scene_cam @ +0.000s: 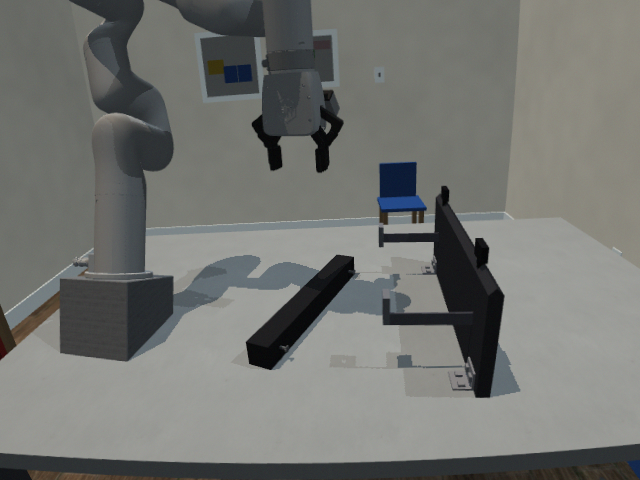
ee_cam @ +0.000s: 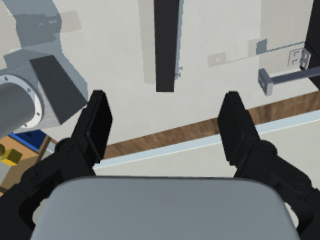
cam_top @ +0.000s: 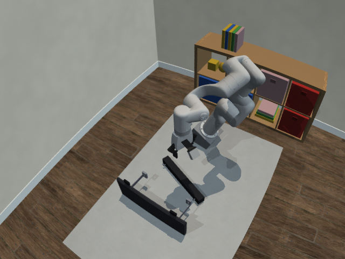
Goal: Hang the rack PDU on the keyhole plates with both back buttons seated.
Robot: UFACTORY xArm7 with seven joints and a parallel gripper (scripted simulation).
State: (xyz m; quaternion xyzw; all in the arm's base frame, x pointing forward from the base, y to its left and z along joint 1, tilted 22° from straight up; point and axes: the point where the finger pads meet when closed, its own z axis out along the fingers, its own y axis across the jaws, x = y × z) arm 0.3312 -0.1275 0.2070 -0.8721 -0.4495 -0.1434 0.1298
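The rack PDU lies 20 mm ahead of my hand, 10 mm to the right of it and 270 mm below it. Round my hand: black upright panel: 270 mm ahead, 80 mm to the right, 210 mm below.
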